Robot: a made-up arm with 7 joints. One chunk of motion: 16 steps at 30 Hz.
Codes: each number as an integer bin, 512 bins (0 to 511) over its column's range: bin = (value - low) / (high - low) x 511, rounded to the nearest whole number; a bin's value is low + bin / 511 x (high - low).
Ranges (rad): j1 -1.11..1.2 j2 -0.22..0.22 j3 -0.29..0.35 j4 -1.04..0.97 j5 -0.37..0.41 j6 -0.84..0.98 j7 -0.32..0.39
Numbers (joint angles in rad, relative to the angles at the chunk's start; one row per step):
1: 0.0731 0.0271 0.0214 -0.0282 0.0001 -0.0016 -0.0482
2: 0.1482 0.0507 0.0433 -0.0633 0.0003 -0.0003 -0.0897
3: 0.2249 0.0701 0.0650 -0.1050 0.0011 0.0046 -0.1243
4: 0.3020 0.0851 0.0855 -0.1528 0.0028 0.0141 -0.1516
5: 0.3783 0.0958 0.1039 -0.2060 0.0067 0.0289 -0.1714
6: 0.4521 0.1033 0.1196 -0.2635 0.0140 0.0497 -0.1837
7: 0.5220 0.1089 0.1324 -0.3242 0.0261 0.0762 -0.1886
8: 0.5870 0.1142 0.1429 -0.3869 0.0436 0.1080 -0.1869
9: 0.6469 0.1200 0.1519 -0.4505 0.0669 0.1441 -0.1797
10: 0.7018 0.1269 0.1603 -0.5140 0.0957 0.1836 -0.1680
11: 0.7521 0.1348 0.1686 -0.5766 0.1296 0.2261 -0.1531
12: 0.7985 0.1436 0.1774 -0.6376 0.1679 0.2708 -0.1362
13: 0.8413 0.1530 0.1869 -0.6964 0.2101 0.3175 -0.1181
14: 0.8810 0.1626 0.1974 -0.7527 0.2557 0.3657 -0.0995
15: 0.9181 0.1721 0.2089 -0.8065 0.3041 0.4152 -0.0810
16: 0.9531 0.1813 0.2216 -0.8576 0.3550 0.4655 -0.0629
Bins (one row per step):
1: 262 287 249 257 242 235 196
2: 278 314 266 248 243 236 166
3: 295 337 283 238 243 237 141
4: 312 354 300 226 244 240 121
5: 329 367 315 212 247 244 107
6: 346 375 327 197 252 250 98
7: 361 382 337 182 259 257 95
8: 375 388 346 166 271 266 96
9: 389 395 353 150 286 276 101
10: 401 403 360 134 305 287 109
11: 412 412 366 118 327 299 120
12: 422 422 373 102 352 312 132
13: 432 433 381 87 380 325 145
14: 440 444 389 73 410 339 159
15: 449 455 398 59 442 352 172
16: 456 466 408 46 475 367 185

